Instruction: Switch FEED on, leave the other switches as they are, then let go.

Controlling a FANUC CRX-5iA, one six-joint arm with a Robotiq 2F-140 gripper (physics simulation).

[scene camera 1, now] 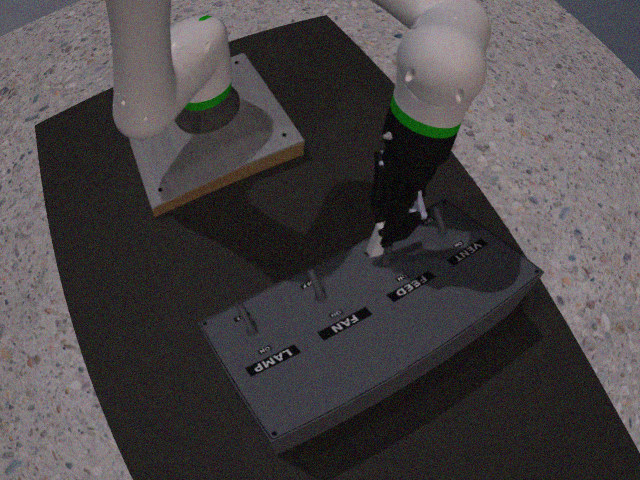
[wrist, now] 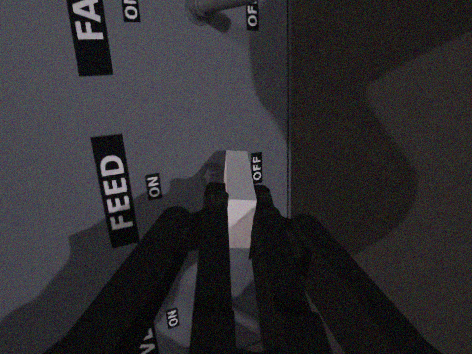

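Seen in the pictures: gripper, between the fingertips: (scene camera 1: 376, 251) (wrist: 234, 169); arm's base, origin of its link: (scene camera 1: 206, 108).
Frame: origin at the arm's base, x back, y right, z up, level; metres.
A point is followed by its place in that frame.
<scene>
The grey switch panel (scene camera 1: 330, 384) @(x -0.634, y 0.186, z 0.121 m) (wrist: 175, 100) @(x -0.531, y 0.035, z 0.060 m) carries the FEED label (scene camera 1: 412, 286) @(x -0.584, y -0.018, z 0.083 m) (wrist: 114, 191) @(x -0.583, y -0.016, z 0.083 m). My gripper (scene camera 1: 375, 250) @(x -0.499, y -0.021, z 0.066 m) (wrist: 234, 169) @(x -0.499, y -0.021, z 0.066 m) is shut and empty, pointing down at the panel in the FEED row, with its pale tips beside the OFF mark in the wrist view. The FEED lever is mostly hidden by the fingertips; a dim part of it (wrist: 214, 172) @(x -0.515, y -0.022, z 0.063 m) shows on their ON side. Its tilt and any contact cannot be made out. The LAMP lever (scene camera 1: 248, 320) @(x -0.474, y 0.207, z 0.072 m), FAN lever (scene camera 1: 317, 286) @(x -0.491, y 0.091, z 0.071 m) (wrist: 220, 7) @(x -0.487, y 0.084, z 0.071 m) and VENT lever (scene camera 1: 439, 221) @(x -0.524, y -0.145, z 0.070 m) lean toward their OFF sides.
The FAN lever stands on one side of the gripper and the VENT lever on the other. The robot's base plate (scene camera 1: 227, 173) @(x -0.181, y 0.056, z -0.005 m) lies behind the panel on the dark mat (scene camera 1: 129, 289) @(x -0.251, y 0.342, z -0.043 m). The arm's shadow falls across the FEED and VENT end of the panel.
</scene>
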